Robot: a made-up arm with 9 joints. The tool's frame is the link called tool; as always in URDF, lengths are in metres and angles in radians. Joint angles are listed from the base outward.
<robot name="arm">
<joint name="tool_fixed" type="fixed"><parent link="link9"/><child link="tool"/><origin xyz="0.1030 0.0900 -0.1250" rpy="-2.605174 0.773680 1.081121"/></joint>
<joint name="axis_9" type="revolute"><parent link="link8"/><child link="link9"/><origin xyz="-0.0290 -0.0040 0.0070"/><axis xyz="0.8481 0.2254 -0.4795"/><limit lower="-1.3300" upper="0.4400"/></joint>
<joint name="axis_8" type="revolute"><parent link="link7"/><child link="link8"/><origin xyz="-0.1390 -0.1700 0.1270"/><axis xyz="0 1 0"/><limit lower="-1.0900" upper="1.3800"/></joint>
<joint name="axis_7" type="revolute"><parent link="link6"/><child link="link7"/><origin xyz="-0.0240 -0.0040 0.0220"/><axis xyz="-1 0 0"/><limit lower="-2.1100" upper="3.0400"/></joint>
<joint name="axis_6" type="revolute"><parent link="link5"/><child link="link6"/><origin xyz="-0.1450 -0.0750 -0.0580"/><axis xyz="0 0 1"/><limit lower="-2.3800" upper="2.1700"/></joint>
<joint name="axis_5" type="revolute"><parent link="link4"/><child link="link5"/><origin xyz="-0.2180 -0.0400 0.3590"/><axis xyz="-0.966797 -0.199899 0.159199"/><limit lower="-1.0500" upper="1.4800"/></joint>
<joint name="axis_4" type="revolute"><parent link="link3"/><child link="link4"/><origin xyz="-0.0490 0.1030 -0.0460"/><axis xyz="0 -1 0"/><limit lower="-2.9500" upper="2.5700"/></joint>
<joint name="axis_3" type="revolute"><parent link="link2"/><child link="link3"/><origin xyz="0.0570 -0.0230 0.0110"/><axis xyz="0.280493 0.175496 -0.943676"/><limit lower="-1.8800" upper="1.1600"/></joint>
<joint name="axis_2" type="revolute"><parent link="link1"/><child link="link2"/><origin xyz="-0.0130 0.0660 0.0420"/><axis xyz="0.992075 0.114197 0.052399"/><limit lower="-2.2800" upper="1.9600"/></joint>
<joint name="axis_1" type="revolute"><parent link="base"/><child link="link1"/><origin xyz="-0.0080 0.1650 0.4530"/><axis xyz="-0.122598 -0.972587 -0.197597"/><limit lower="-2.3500" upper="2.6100"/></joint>
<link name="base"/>
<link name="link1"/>
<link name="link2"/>
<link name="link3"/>
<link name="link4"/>
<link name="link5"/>
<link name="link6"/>
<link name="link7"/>
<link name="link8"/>
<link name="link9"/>
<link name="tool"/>
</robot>
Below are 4 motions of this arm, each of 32 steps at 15 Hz.
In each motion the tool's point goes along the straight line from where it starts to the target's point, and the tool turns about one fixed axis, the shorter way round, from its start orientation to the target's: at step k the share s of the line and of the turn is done. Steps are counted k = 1, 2, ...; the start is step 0. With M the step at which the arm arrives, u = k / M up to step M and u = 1 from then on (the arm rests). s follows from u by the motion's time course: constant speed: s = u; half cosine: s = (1 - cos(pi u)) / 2; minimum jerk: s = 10 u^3 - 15 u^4 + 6 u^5.
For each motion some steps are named. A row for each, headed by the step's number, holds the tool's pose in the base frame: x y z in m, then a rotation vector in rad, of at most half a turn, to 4 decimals.
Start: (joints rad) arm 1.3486 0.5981 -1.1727 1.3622 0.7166 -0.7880 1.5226 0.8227 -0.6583
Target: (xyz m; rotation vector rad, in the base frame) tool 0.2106 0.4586 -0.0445 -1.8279 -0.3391 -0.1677
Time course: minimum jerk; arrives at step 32
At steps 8, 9, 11, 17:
8: 0.5159 -0.0298 0.1241 -2.6959 0.1530 -0.6750
9: 0.5038 -0.0104 0.1174 -2.6642 0.1290 -0.6525
11: 0.4744 0.0367 0.1012 -2.5863 0.0725 -0.5989
17: 0.3610 0.2180 0.0386 -2.2720 -0.1240 -0.4032

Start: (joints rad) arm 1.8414 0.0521 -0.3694 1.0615 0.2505 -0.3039 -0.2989 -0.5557 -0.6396
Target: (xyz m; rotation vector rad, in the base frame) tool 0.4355 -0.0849 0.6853 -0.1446 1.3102 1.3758
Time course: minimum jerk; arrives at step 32
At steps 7, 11, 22, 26, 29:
7: 0.2001 -0.1691 0.0925 0.5267 -0.5632 2.0611
11: 0.2388 -0.1552 0.1899 0.4213 -0.2255 2.0268
22: 0.3898 -0.1013 0.5702 -0.0114 0.9867 1.5928
26: 0.4231 -0.0893 0.6541 -0.1086 1.2249 1.4383
29: 0.4337 -0.0855 0.6807 -0.1393 1.2979 1.3851

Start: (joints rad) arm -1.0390 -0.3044 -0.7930 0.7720 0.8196 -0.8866 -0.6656 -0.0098 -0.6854
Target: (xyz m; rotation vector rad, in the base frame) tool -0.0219 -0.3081 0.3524 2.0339 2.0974 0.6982
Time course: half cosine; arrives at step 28
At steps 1, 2, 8, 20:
1: -0.0426 -0.3686 0.6124 2.3029 1.5077 -0.2724
2: -0.0424 -0.3681 0.6099 2.3021 1.5141 -0.2638
8: -0.0387 -0.3574 0.5641 2.2814 1.6318 -0.1005
20: -0.0258 -0.3195 0.4015 2.1142 2.0027 0.5082

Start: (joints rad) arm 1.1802 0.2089 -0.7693 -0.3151 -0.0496 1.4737 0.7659 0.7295 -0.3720
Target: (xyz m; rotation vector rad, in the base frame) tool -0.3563 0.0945 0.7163 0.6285 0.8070 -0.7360
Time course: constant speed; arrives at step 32
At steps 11, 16, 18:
11: -0.4257 0.0273 0.6329 0.4809 0.2699 -0.5965
16: -0.4092 0.0433 0.6527 0.5177 0.3966 -0.6320
18: -0.4026 0.0497 0.6607 0.5321 0.4475 -0.6458

